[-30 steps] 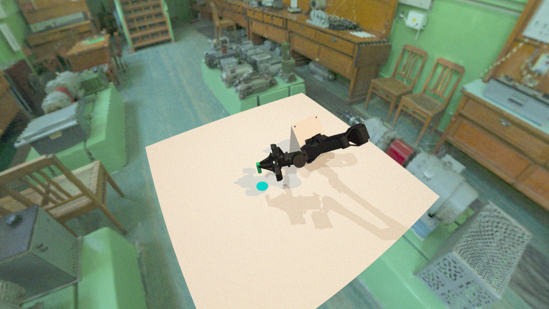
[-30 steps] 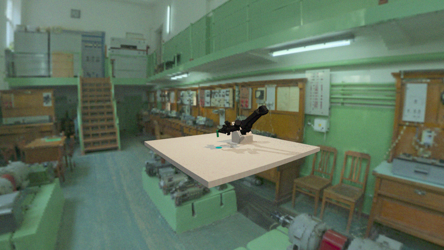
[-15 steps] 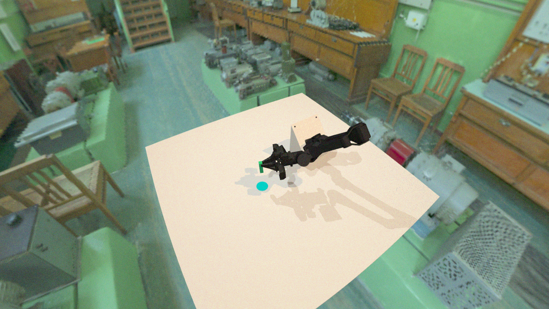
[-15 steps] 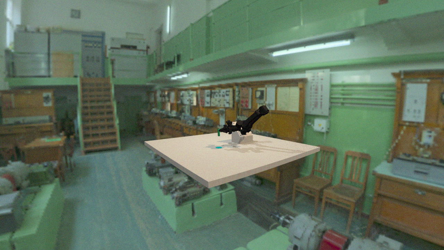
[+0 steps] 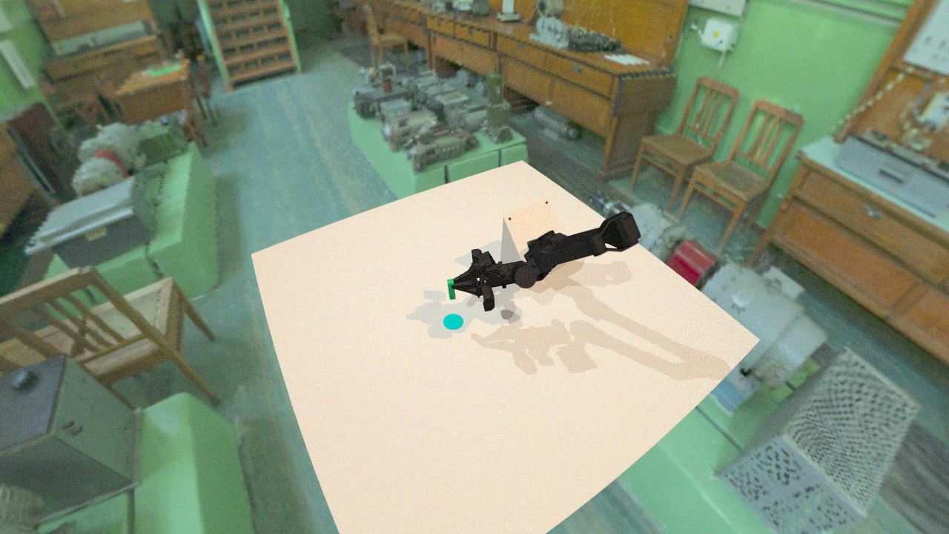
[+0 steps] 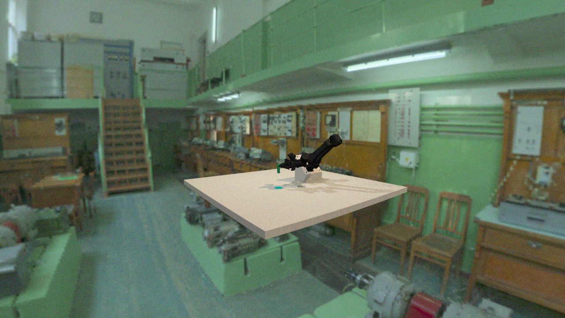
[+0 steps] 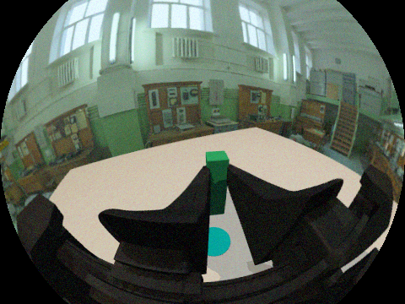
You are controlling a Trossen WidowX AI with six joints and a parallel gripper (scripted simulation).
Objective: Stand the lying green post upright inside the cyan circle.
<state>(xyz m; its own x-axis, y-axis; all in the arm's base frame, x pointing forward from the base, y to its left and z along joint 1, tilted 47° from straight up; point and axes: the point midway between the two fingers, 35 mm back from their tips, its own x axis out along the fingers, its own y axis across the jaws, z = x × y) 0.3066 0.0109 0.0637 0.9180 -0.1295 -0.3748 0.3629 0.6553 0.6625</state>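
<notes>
Now: the cyan circle 16 cm below my gripper tip. Also, from my gripper tip: small green post: 2 cm below.
</notes>
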